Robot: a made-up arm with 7 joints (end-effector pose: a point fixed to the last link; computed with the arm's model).
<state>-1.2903 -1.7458 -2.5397 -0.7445 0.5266 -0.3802 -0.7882</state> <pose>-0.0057 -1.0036 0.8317 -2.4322 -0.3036 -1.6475</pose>
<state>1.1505 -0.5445 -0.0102 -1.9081 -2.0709 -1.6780 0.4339</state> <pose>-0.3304 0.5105 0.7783 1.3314 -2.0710 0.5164</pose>
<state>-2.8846 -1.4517 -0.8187 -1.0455 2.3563 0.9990 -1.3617</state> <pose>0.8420 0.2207 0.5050 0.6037 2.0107 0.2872</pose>
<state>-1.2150 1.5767 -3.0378 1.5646 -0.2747 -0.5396 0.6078</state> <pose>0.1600 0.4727 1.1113 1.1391 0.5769 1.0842</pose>
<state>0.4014 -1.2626 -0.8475 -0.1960 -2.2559 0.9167 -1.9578</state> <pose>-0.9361 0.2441 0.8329 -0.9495 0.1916 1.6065</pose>
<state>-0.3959 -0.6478 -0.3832 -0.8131 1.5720 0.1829 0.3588</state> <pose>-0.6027 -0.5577 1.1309 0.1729 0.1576 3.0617</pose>
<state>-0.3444 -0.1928 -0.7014 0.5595 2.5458 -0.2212 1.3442</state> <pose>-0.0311 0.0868 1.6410 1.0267 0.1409 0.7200</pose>
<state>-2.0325 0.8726 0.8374 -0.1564 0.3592 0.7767 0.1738</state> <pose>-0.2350 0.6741 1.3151 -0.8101 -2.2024 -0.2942</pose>
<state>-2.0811 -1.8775 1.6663 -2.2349 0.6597 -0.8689 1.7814</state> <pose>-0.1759 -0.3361 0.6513 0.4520 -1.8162 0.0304</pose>
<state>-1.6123 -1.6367 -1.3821 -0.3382 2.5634 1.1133 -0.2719</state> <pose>0.3675 -0.9112 0.6224 0.7886 0.0137 -0.9036</pose>
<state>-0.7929 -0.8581 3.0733 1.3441 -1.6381 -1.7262 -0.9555</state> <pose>-0.4890 -0.5293 0.7569 -0.0523 0.4846 1.2996</pose>
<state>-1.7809 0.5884 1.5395 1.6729 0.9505 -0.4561 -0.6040</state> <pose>0.4945 0.3633 1.0229 -1.6955 -1.6009 -0.0865</pose>
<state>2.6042 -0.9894 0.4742 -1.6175 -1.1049 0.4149 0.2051</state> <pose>0.7439 0.1468 0.6077 1.8692 0.8591 -1.3438</pose>
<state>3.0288 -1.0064 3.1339 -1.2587 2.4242 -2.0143 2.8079</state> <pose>0.3577 0.1234 1.3648 -1.0092 -0.7917 0.0100</pose>
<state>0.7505 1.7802 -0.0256 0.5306 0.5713 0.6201 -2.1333</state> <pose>0.5712 -0.6321 0.1709 -0.1152 1.4876 -1.8034</pose>
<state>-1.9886 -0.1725 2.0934 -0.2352 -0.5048 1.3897 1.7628</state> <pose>0.0986 -0.1243 1.6163 2.3788 1.7889 0.6017</pose>
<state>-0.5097 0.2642 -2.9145 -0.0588 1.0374 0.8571 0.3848</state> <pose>0.2762 0.1818 1.5799 0.5332 -1.3290 0.4040</pose>
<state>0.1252 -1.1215 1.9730 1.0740 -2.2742 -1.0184 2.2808</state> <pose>-0.7267 -0.3467 0.8033 0.5323 1.5012 -2.3967</pose>
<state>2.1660 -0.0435 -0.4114 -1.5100 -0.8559 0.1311 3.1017</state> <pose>0.0769 0.5587 1.2066 -0.1665 -0.4939 0.3188</pose>
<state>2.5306 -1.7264 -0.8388 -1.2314 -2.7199 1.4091 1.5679</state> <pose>0.2770 0.5909 0.2339 0.0980 -1.1873 2.6860</pose>
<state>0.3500 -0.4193 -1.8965 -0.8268 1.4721 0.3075 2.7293</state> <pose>-0.2937 -0.3563 1.5090 2.1768 -0.2011 1.3518</pose>
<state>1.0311 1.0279 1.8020 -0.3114 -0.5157 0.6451 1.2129</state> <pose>0.5058 -0.7371 1.1361 2.4063 -0.6588 -0.6767</pose>
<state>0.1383 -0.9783 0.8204 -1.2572 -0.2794 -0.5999 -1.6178</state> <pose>-0.6668 0.4112 0.7428 0.2314 2.2738 -0.7241</pose>
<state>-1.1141 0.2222 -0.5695 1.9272 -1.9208 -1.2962 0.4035</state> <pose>0.0996 0.4499 0.8592 -0.9170 0.1005 -0.5028</pose>
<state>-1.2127 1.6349 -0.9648 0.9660 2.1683 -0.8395 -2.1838</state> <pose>0.0095 0.7871 0.3818 0.0295 -0.0001 1.8205</pose>
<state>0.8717 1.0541 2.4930 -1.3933 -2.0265 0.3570 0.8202</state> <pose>0.6688 -0.4518 0.5376 -2.2207 -0.5439 0.7370</pose>
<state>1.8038 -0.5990 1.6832 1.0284 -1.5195 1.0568 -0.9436</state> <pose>-0.3016 0.4492 1.3073 0.2846 -1.6198 -2.6386</pose>
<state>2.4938 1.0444 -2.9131 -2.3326 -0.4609 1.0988 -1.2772</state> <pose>-0.4253 -0.1252 0.4223 -1.1301 2.1764 0.1912</pose>
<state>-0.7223 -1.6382 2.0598 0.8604 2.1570 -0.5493 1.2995</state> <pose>-0.3876 -0.8611 0.4812 2.9007 -0.3737 -0.4735</pose>
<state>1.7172 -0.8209 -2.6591 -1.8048 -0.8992 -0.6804 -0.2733</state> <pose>-0.2569 -0.0108 1.2998 2.7110 -0.9481 -0.0382</pose>
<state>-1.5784 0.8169 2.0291 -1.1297 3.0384 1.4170 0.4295</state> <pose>-0.3263 0.5769 0.9016 -0.3047 -1.2810 2.8390</pose>
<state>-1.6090 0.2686 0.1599 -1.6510 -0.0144 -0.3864 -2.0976</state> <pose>0.0064 -0.3846 1.2330 -2.4217 1.0760 -0.8969</pose>
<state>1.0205 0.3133 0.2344 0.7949 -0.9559 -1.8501 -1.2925</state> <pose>0.1378 -0.5200 1.3801 -0.5604 2.4905 1.4958</pose>
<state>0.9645 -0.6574 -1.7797 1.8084 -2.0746 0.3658 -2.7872</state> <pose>0.1664 0.4963 0.9099 1.5495 2.3704 -0.4490</pose>
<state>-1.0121 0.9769 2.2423 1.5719 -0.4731 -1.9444 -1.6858</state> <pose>0.4780 0.0901 1.1755 -0.3389 -2.2775 -0.3638</pose>
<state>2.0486 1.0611 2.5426 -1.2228 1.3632 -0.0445 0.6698</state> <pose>-0.0841 -0.8373 0.6108 0.5094 0.6580 -2.3122</pose>
